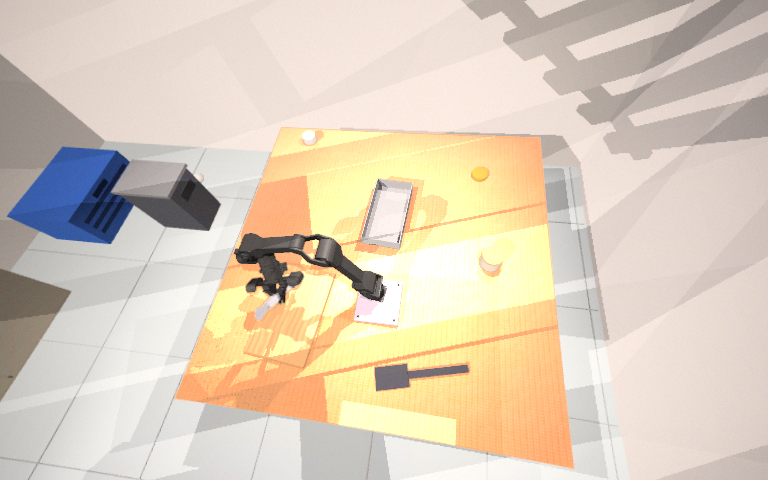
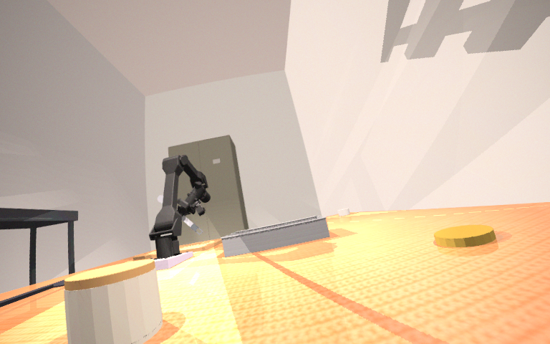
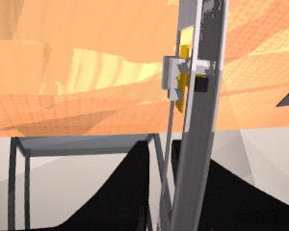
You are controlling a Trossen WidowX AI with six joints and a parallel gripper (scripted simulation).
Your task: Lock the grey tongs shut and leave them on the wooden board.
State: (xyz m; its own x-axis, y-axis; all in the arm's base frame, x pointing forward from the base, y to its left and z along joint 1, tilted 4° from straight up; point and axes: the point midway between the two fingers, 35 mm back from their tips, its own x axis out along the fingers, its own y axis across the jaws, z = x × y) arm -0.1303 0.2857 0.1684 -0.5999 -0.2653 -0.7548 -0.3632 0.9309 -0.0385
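My gripper tip is 13 cm above the wooden board and 2 cm to the right of it. The rest, counted from my gripper tip: grey roasting tin (51 cm ahead, 23 cm to the right, 11 cm below); dark spatula (49 cm to the right, 14 cm below, 8 cm behind); lidded white pot (67 cm to the right, 39 cm ahead, 11 cm below).
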